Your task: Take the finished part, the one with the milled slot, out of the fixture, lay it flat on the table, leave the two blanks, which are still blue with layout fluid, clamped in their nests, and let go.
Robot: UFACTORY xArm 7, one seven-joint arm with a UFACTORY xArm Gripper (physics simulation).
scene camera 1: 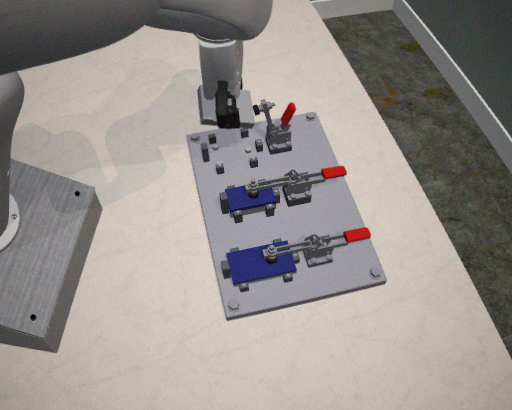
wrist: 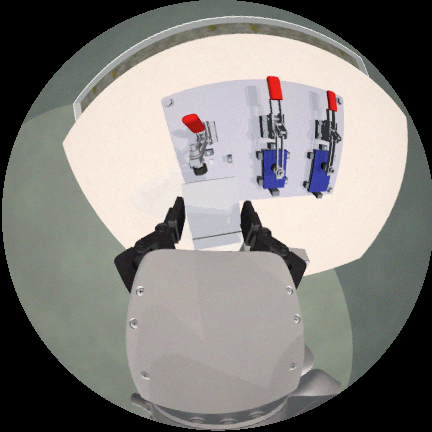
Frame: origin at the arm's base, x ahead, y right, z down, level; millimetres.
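Seen in the pictures: gripper, between the fingertips: [scene camera 1: 230,107] [wrist: 212,207].
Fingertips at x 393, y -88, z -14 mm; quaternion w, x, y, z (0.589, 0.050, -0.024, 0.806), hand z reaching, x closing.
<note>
Offsets run from my fingertips to a thing's top centre. "*": to the spot under its first point. Level surfaces: height alone.
The finished part {dx -7, dy -1, dz -29 mm} [scene camera 1: 245,110] [wrist: 212,197], a bare silver plate, is held roughly level above the far end of the fixture plate {dx +43, dy +101, dz +116 mm} [scene camera 1: 295,225] [wrist: 235,110], clear of its nest. My gripper [scene camera 1: 229,118] [wrist: 212,207] is shut on it, with one black finger at each side; the scene view hides most of the far finger. The milled slot is hard to make out. Two blue blanks, the middle one {dx +1, dy +100, dz +90 mm} [scene camera 1: 239,201] [wrist: 269,167] and the near one {dx -13, dy +209, dz +100 mm} [scene camera 1: 250,267] [wrist: 315,175], sit in their nests under closed clamps.
The empty nest's toggle clamp {* dx +75, dy +2, dz +86 mm} [scene camera 1: 278,137] [wrist: 200,150] stands open, its arm and red handle {dx +93, dy -7, dz +27 mm} [scene camera 1: 288,114] [wrist: 193,122] raised beside the held part. Small locating blocks stand in that nest. Pale table {dz +131 mm} [scene camera 1: 150,300] [wrist: 115,165] surrounds the fixture; the robot's base block [scene camera 1: 45,260] stands at left.
</note>
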